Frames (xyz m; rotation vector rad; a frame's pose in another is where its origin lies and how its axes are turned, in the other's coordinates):
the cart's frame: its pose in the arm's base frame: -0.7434 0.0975 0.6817 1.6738 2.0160 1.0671
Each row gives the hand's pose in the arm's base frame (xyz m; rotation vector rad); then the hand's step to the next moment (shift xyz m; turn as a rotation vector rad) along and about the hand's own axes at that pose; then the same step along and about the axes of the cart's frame.
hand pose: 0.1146 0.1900 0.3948 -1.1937 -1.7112 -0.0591
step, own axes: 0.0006 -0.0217 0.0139 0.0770 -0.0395 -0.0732
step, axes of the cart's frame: 0.0045 -0.0155 -0.0201 0.0117 0.0933 -0.0633
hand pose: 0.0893 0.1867 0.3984 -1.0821 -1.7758 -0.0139
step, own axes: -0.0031 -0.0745 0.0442 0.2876 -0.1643 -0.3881
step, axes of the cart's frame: -0.0004 -0.0525 -0.0690 -0.0217 0.4429 -0.2525
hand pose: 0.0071 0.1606 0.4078 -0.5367 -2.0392 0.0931
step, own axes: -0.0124 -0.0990 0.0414 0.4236 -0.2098 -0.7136
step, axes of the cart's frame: -0.0662 -0.0502 -0.0691 -0.0467 0.7899 -0.3265
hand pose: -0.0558 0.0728 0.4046 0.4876 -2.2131 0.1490
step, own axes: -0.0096 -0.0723 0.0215 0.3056 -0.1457 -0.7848
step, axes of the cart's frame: -0.0755 -0.0076 0.0054 0.0250 0.8308 -0.1990
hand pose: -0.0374 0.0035 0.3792 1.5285 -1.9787 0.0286
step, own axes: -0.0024 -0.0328 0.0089 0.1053 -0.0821 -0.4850
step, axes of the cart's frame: -0.0223 0.0033 0.0256 0.0765 0.4923 -0.0694
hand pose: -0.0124 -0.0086 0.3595 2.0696 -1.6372 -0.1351
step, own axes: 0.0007 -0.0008 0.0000 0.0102 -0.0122 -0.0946
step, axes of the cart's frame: -0.0008 0.0005 0.0005 0.0250 0.0915 -0.0141
